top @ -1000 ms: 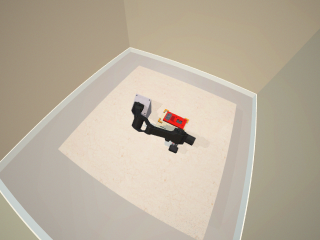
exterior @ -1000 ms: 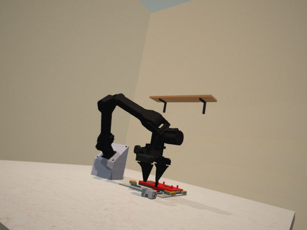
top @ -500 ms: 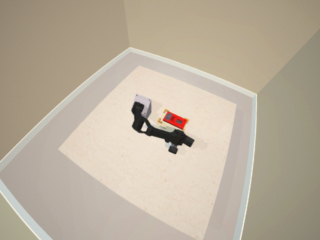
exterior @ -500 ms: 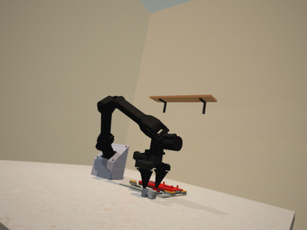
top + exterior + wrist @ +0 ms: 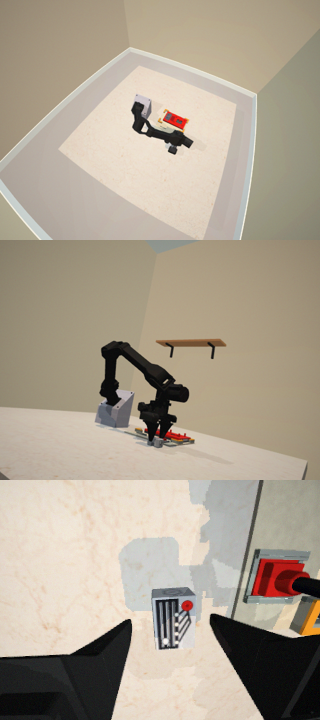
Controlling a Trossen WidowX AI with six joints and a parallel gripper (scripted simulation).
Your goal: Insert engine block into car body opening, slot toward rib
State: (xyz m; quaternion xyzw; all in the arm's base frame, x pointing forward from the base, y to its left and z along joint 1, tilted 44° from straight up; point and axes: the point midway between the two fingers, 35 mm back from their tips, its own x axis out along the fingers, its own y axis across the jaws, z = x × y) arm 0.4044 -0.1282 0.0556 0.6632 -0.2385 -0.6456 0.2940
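Right now the black peg is 40 mm behind my gripper tip, 100 mm to the left of it and 10 mm above it. From my gripper tip the other things lie so: grey engine block: 10 mm below.
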